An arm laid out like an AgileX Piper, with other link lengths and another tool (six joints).
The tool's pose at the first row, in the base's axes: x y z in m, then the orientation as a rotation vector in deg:
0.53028, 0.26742, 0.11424, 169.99, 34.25, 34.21
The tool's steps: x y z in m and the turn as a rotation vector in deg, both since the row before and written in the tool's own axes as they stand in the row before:
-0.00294, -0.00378, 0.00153, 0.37, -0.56, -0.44
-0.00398, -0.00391, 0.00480, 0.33, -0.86, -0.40
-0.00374, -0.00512, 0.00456, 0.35, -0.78, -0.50
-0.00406, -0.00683, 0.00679, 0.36, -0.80, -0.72
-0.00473, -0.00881, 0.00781, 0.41, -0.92, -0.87
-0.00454, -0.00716, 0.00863, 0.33, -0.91, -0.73
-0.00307, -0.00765, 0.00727, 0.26, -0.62, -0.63
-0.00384, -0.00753, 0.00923, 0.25, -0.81, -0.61
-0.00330, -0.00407, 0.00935, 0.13, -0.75, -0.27
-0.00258, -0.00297, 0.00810, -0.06, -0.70, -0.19
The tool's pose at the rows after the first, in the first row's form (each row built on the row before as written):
0.52700, 0.26981, 0.11128, 170.19, 35.02, 33.28
0.52395, 0.27196, 0.10494, 170.39, 35.69, 31.90
0.52045, 0.27527, 0.09879, 170.54, 36.52, 30.62
0.51666, 0.28001, 0.09028, 170.58, 37.67, 29.29
0.51165, 0.28621, 0.08041, 170.58, 39.04, 27.76
0.50749, 0.29089, 0.07006, 170.56, 40.17, 26.26
0.50374, 0.29653, 0.06140, 170.50, 41.15, 25.22
0.49979, 0.30167, 0.05070, 170.43, 42.07, 23.90
0.49769, 0.30390, 0.04043, 170.41, 42.45, 22.71
0.49624, 0.30542, 0.03167, 170.24, 42.63, 21.65

